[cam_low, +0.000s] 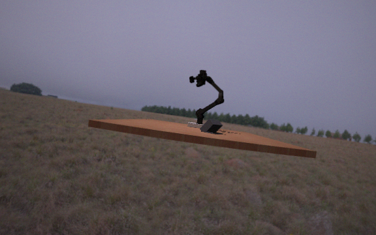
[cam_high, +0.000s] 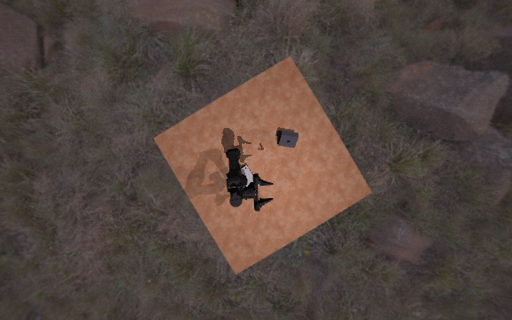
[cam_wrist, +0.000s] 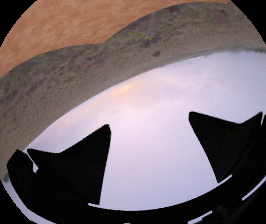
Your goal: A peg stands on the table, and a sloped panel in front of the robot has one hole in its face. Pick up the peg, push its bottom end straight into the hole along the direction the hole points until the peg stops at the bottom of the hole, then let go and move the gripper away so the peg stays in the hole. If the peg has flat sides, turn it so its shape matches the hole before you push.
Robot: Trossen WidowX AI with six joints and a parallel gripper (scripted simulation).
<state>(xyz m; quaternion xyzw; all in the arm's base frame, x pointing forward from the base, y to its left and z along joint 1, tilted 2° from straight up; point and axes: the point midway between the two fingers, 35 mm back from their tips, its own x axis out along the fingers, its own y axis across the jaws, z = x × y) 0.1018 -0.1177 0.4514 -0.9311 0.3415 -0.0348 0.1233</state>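
Now: gripper tip 43 cm above the dark red peg, 20 cm to the right of it and 14 cm short of it. The rest, counted from my gripper tip: grey sloped panel (45 cm below, 34 cm ahead, 13 cm to the left).
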